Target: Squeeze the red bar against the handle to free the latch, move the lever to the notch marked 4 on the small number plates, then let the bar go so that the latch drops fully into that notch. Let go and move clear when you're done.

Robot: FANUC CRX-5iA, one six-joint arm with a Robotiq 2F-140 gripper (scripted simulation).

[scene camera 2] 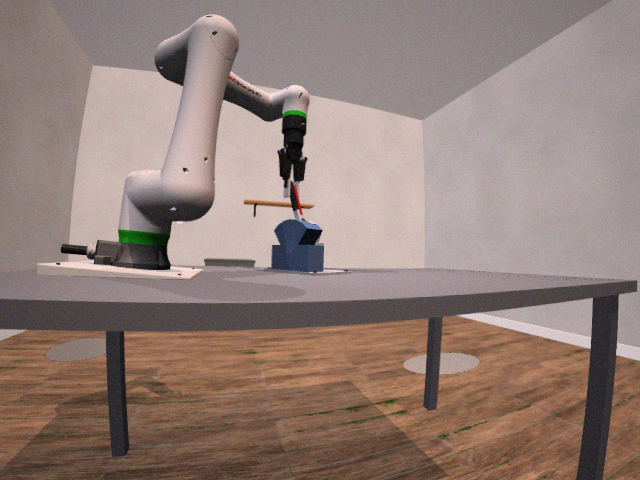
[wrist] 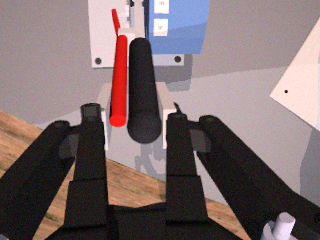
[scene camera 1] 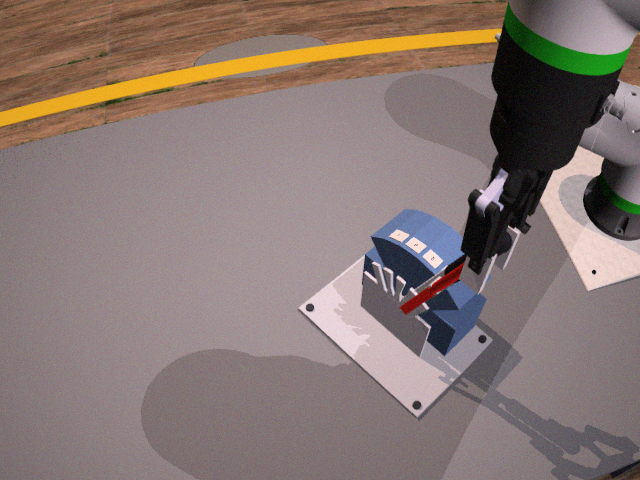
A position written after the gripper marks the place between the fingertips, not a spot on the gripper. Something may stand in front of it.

In view: the gripper [scene camera 1: 482, 272], a lever housing [scene camera 1: 359, 313] and a red bar [scene camera 1: 451, 277].
The gripper also shows in scene camera 2 [scene camera 2: 291, 198] and in the wrist view [wrist: 134, 97]. The lever housing also shows in scene camera 2 [scene camera 2: 299, 252]. The red bar is seen too in the wrist view [wrist: 117, 117].
